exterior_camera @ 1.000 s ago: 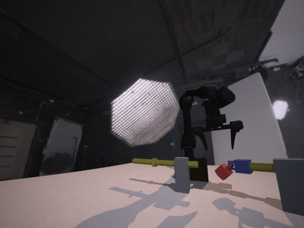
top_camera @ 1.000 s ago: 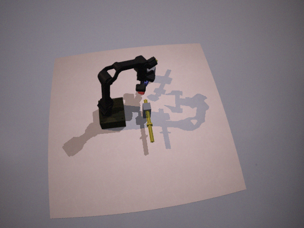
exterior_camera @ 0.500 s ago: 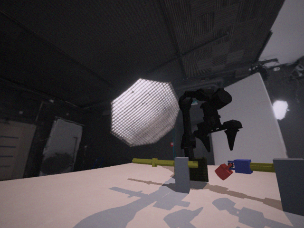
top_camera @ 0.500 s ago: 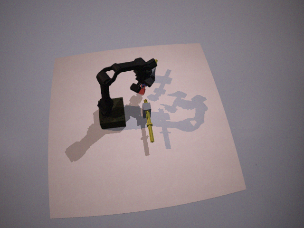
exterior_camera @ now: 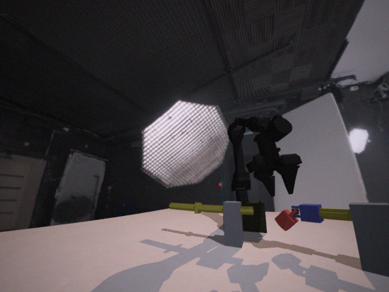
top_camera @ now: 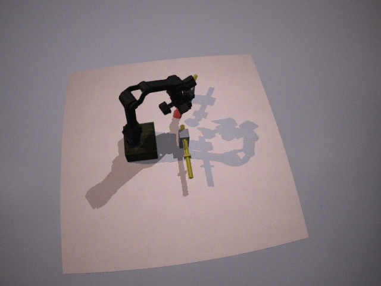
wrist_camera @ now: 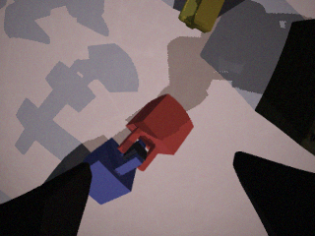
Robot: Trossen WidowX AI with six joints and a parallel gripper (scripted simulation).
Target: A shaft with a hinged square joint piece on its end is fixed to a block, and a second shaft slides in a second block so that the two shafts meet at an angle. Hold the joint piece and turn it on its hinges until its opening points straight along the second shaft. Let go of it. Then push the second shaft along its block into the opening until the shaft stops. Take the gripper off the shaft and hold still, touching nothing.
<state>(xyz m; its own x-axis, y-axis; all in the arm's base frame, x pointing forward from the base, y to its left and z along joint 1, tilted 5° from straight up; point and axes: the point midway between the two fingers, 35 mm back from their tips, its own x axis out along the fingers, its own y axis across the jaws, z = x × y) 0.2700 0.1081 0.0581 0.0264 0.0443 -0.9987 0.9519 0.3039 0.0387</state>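
My gripper tip is 60 mm above the red joint piece, 10 mm to the right of it and 10 mm short of it.
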